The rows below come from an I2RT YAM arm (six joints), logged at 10 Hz.
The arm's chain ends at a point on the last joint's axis. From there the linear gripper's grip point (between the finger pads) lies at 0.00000 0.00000 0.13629 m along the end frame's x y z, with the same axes.
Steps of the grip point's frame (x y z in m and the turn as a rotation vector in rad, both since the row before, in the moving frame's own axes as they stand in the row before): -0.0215 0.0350 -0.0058 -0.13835 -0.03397 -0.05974; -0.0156 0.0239 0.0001 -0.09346 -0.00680 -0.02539; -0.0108 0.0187 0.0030 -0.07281 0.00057 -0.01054; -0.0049 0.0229 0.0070 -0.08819 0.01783 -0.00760; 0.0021 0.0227 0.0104 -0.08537 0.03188 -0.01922; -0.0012 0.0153 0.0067 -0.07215 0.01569 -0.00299; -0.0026 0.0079 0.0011 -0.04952 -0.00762 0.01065; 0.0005 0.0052 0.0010 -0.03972 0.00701 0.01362
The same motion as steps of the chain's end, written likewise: -0.0175 0.0161 -0.0044 -0.13835 -0.03397 -0.05974; -0.0148 0.0112 0.0007 -0.09346 -0.00680 -0.02539; -0.0109 0.0088 0.0034 -0.07281 0.00057 -0.01054; -0.0074 0.0109 0.0076 -0.08819 0.01783 -0.00760; -0.0024 0.0111 0.0110 -0.08537 0.03188 -0.01922; -0.0034 0.0055 0.0071 -0.07215 0.01569 -0.00299; -0.0015 0.0012 0.0013 -0.04952 -0.00762 0.01065; -0.0004 -0.0002 0.0011 -0.03972 0.00701 0.01362
